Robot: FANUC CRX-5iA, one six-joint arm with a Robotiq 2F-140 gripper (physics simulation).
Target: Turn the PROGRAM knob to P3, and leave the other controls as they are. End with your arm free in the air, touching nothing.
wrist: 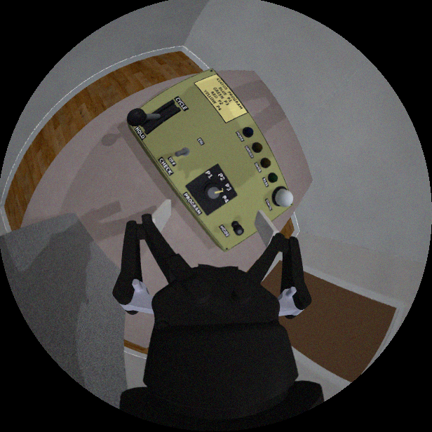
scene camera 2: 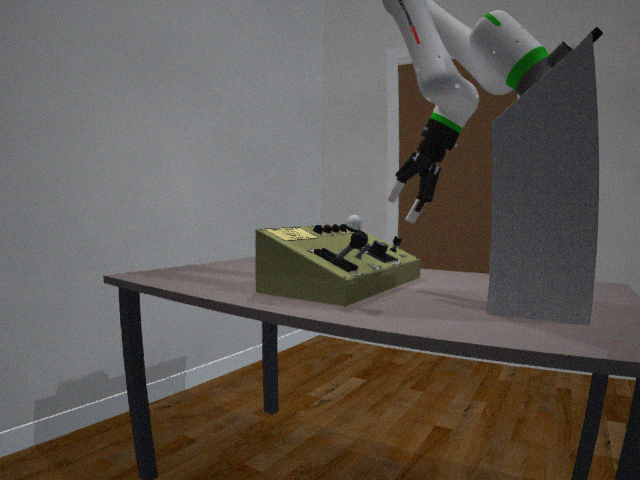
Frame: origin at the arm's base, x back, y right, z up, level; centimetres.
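Seen in the pictures: gripper, fingertip midpoint: (scene camera 2: 399,210); arm's base, origin of the base link: (scene camera 2: 550,92).
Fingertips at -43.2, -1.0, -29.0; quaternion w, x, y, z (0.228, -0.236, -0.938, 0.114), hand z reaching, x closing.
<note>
Pixels of each thing's top centre, then the offset from my fingertips to it, as dx, dy, dz. "*": a spot on its surface instead. Level surfaces: height alone.
- PROGRAM knob, middle of its top: (scene camera 2: 379,240) -5.7, -1.2, -8.7
- black ball lever, middle of its top: (scene camera 2: 359,230) +4.8, -23.5, -4.8
- MODE switch, middle of its top: (scene camera 2: 395,236) -8.4, +10.5, -7.9
- white ball knob, surface spot: (scene camera 2: 354,222) * -21.7, +6.4, -4.0
- table, its level: dz -21.3
The PROGRAM knob (scene camera 2: 379,248) (wrist: 213,192) is a round grey-black knob on a black square plate on the sloped top of the olive control box (scene camera 2: 305,273) (wrist: 165,135). In the wrist view its yellow pointer line points toward the P3 mark, between the P2 and P4 marks. My gripper (scene camera 2: 403,210) (wrist: 213,211) is open, its pale fingertips wide apart with nothing between them. It hangs in the air above the right part of the box, apart from the knob and the other controls.
The box also bears a black ball lever (scene camera 2: 358,239) (wrist: 136,117) at the HOLD end, a CHECK toggle (wrist: 182,152), a MODE switch (scene camera 2: 396,242) (wrist: 237,228), a white ball knob (scene camera 2: 354,222) (wrist: 283,197) and several dark lamps. A tall grey pedestal (scene camera 2: 542,206) (wrist: 45,280) stands on the table (scene camera 2: 206,273).
</note>
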